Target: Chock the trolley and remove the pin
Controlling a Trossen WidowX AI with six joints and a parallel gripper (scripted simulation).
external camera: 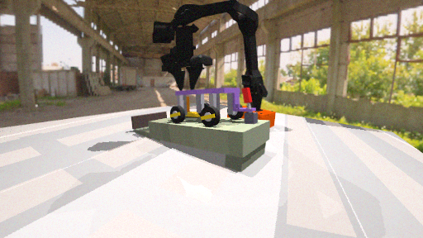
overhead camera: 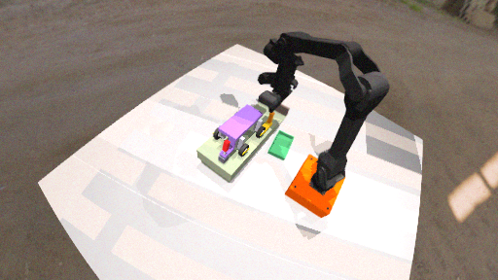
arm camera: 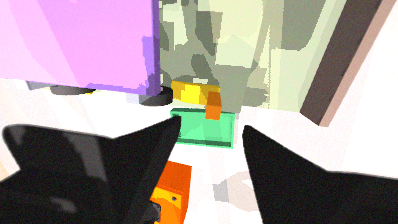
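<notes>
Right now my gripper tip is 240 mm to the right of the red-headed stop pin, 20 mm short of it and 20 mm above it. The rest, counted from my gripper tip: purple trolley 140 mm to the left, 50 mm ahead, 40 mm below; then grey-green ramp 130 mm to the left, 100 mm below, 50 mm ahead; then yellow chock 60 mm below, 30 mm to the left.
</notes>
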